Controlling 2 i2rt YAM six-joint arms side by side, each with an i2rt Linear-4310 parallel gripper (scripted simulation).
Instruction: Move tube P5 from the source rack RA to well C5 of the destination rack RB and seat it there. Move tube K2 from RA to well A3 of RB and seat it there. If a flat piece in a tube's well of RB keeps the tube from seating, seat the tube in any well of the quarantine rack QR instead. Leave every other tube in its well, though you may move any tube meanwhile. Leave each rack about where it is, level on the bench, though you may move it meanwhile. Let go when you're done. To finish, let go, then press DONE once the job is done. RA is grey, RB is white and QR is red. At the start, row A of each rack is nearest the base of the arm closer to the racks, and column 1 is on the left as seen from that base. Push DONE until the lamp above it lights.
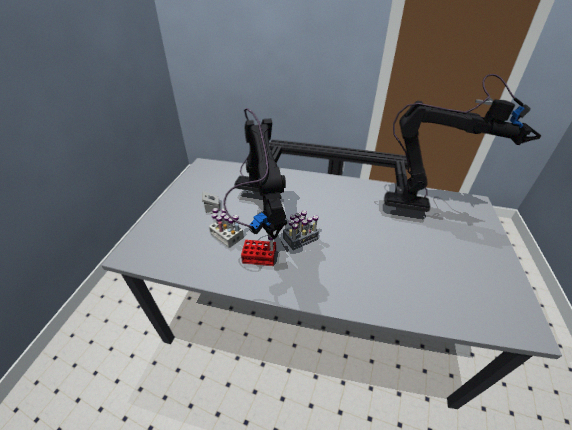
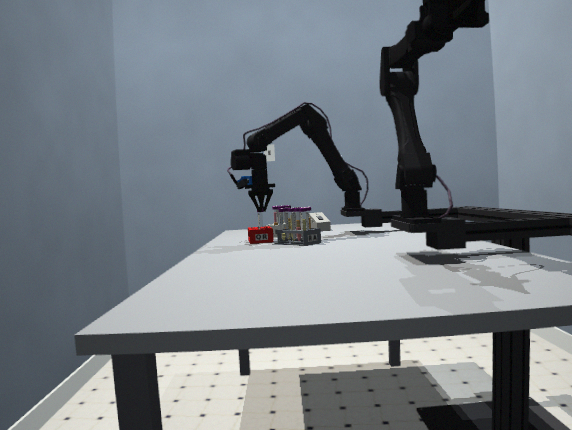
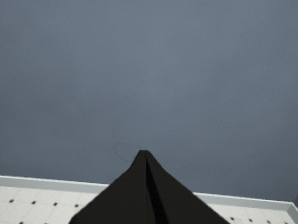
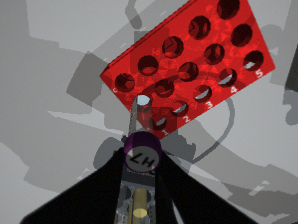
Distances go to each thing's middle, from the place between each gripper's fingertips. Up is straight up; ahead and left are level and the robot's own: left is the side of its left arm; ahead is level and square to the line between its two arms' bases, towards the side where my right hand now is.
My right hand (image 2: pixel 261 211) is 100 mm above the red rack QR (image 1: pixel 260 251), 60 mm to the left of it and 10 mm short of it.
Now: left hand 1030 mm to the left of the red rack QR, 460 mm above it and 360 mm short of it.
